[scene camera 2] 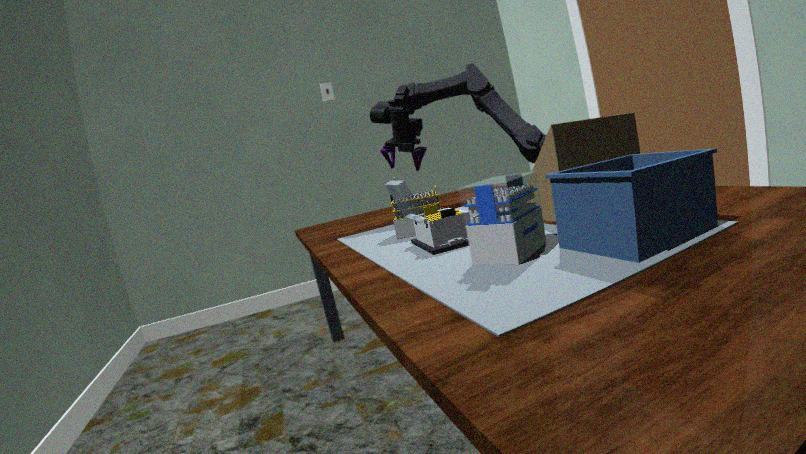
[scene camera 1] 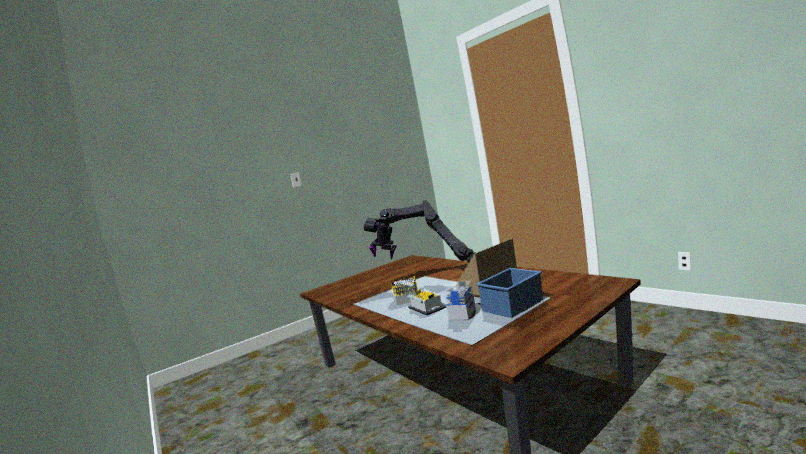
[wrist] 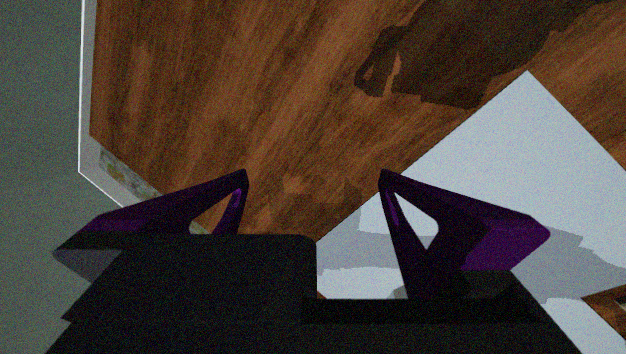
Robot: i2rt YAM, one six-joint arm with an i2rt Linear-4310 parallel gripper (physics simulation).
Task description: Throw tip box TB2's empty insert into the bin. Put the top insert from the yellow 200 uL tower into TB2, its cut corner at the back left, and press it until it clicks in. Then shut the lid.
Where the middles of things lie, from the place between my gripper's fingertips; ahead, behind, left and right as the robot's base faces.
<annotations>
Right now the blue-trimmed tower of inserts point(scene camera 2: 503, 216) is 170 mm ahead of my hand, 710 mm to the left of it and 90 mm below it. The rest, counted from my hand: blue bin point(scene camera 2: 633, 207): 20 mm ahead, 850 mm to the left, 100 mm below.
</annotations>
